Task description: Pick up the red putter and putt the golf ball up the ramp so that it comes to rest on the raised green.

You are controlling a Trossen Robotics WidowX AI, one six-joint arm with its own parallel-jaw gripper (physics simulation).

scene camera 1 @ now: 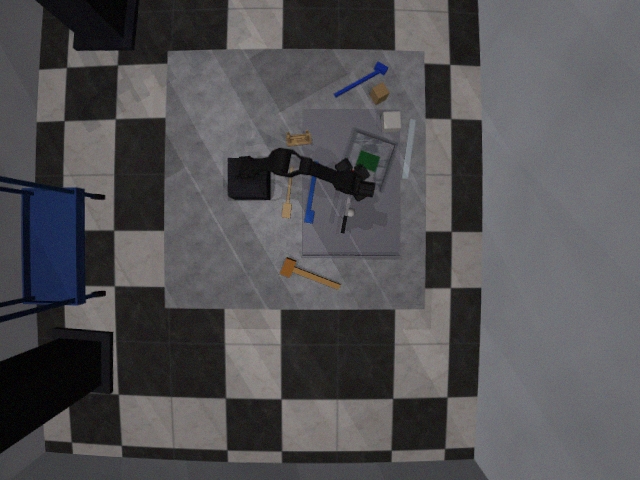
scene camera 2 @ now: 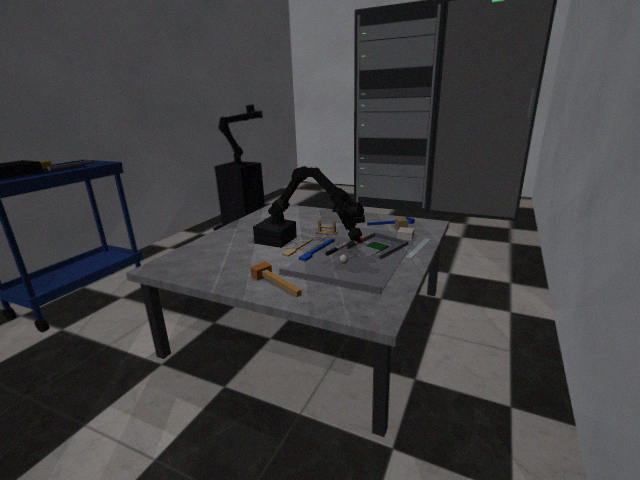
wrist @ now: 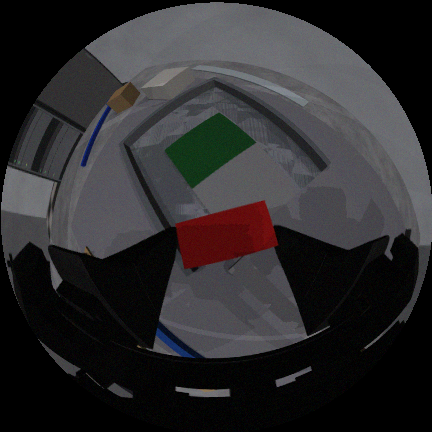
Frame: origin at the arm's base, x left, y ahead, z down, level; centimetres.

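Seen in the pictures: gripper, fingertip midpoint: point(scene camera 2: 357, 238) point(wrist: 225, 232); arm's base, origin of the base link: point(scene camera 1: 248, 172) point(scene camera 2: 277, 222).
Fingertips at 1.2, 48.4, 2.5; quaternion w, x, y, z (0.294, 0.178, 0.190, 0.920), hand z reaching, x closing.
Offsets run from my fingertips to a thing's top centre, as dx, dy, dz. "spot": to the spot under its first point.
My gripper point(scene camera 1: 353, 169) point(scene camera 2: 357, 237) point(wrist: 225, 232) is shut on the red putter {-12.0, -1.8, -1.8} point(scene camera 1: 343, 224) point(scene camera 2: 331, 251) point(wrist: 227, 237), with its red block between the fingers. Its shaft slants toward the front, ending in a black grip. In scene camera 1 that grip lies just beside the white golf ball {-16.2, -0.4, +2.8} point(scene camera 1: 350, 212) point(scene camera 2: 343, 258); the ball does not show in the wrist view. The green {+9.4, +7.0, +6.5} point(scene camera 1: 368, 161) point(scene camera 2: 377, 246) point(wrist: 210, 150) is beyond the gripper, with the light grey ramp {+1.7, +4.8, +6.5} point(wrist: 245, 177) on its near side. Dark walls point(scene camera 1: 388, 165) point(scene camera 2: 392, 250) point(wrist: 280, 122) border it. The arm partly hides the ramp from above.
A blue club {-7.3, -18.8, +5.6} point(scene camera 1: 310, 198) point(scene camera 2: 316, 249), a tan stick {spot: -16.7, -31.5, +6.3} point(scene camera 1: 286, 210) and a wooden stand point(scene camera 1: 299, 138) lie toward the arm's base. An orange mallet {spot: -43.8, -28.6, +2.2} point(scene camera 1: 288, 267) point(scene camera 2: 261, 271) lies in front. A brown block {+42.0, +10.7, +1.3} point(scene camera 1: 379, 93), white block {+28.7, +17.0, +2.5} point(scene camera 1: 391, 120) and pale strip {+17.0, +27.2, +7.0} point(scene camera 1: 408, 148) are beyond the green.
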